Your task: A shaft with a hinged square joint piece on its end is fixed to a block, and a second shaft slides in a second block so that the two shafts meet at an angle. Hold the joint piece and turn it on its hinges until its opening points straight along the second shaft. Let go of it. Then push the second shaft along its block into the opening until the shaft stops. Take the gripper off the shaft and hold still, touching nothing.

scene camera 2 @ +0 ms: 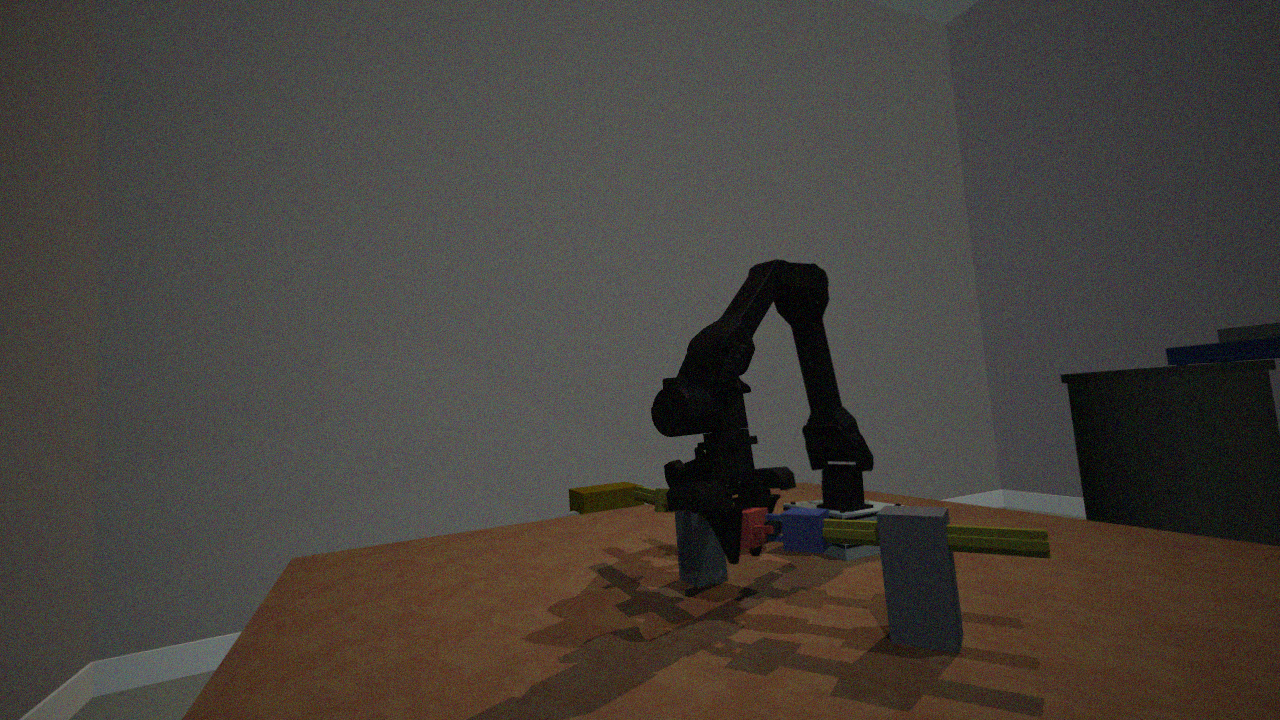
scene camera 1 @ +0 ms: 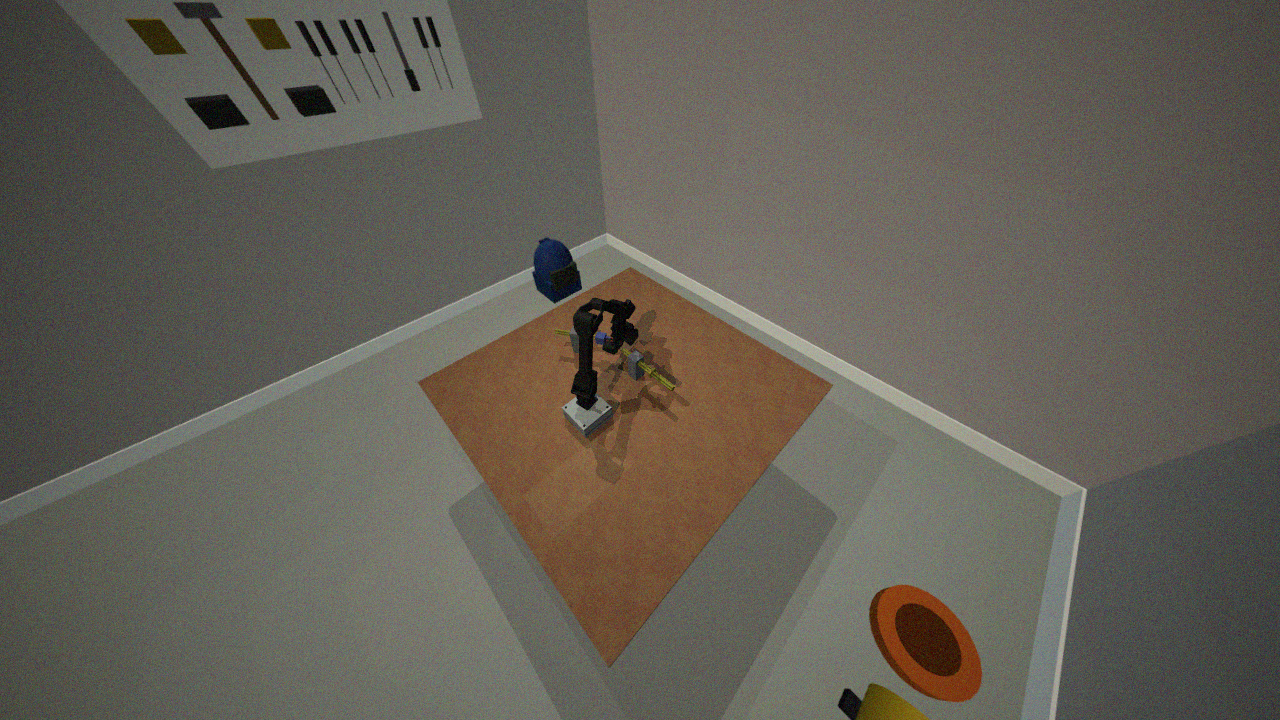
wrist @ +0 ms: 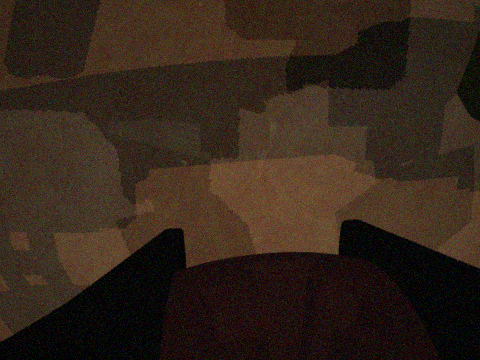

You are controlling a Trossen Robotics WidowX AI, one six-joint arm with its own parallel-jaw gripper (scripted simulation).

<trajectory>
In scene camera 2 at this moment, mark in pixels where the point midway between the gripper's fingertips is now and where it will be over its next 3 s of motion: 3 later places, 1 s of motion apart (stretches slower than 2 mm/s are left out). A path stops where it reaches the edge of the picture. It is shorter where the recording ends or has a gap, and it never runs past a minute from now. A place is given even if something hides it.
My gripper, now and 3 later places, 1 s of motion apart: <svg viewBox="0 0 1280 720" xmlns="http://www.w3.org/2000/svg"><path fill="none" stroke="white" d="M745 559L751 553L748 519L741 445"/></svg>
</trajectory>
